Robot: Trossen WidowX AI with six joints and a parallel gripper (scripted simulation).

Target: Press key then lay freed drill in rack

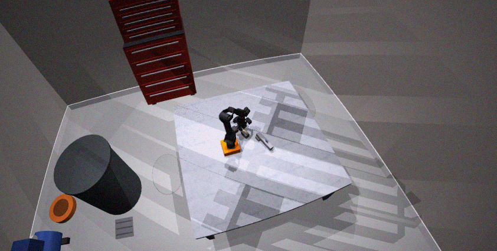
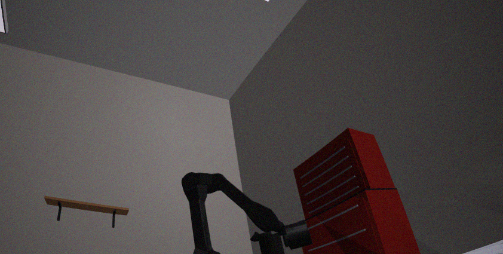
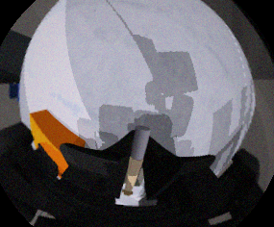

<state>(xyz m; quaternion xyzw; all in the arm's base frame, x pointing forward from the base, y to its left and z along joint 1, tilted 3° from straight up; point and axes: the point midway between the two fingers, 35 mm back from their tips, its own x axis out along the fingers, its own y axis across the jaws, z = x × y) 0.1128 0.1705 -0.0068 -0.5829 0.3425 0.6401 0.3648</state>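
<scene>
My gripper tip is now 20 mm short of the drill, 40 mm to the left of it and 40 mm below it. Also, from my gripper tip: long grey fixture 170 mm ahead, 150 mm to the right, 30 mm above; holder block 20 mm ahead, 50 mm to the right, 10 mm above; dark key 180 mm ahead, 180 mm to the right, 40 mm above.
</scene>
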